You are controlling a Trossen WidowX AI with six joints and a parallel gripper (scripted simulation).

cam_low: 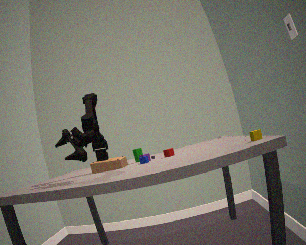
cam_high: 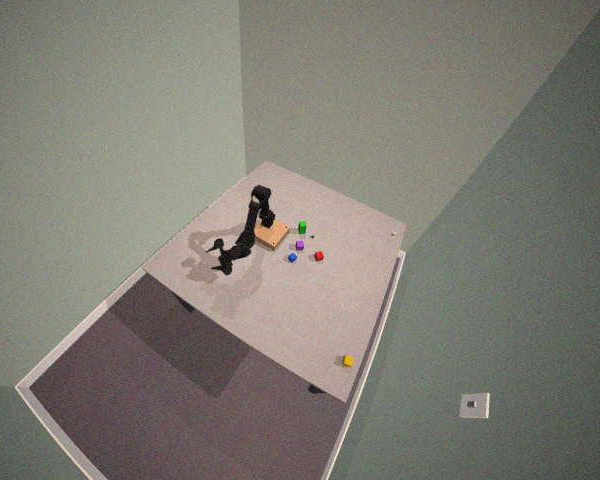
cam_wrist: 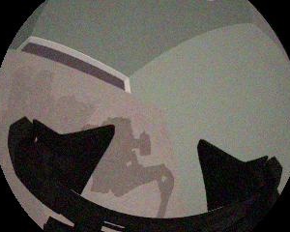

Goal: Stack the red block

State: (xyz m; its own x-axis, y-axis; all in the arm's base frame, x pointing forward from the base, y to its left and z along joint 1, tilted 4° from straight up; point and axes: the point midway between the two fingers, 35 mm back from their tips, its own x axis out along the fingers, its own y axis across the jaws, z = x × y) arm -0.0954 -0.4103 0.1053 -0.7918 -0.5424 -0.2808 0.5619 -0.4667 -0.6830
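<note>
Now: the red block 51 cm ahead of my gripper tip, 38 cm to the left of it and 12 cm below it. The rest, counted from my gripper tip: purple block 37 cm ahead, 40 cm to the left, 12 cm below; then tiny dark object 42 cm ahead, 52 cm to the left, 14 cm below; then blue block 36 cm ahead, 30 cm to the left, 13 cm below.
</note>
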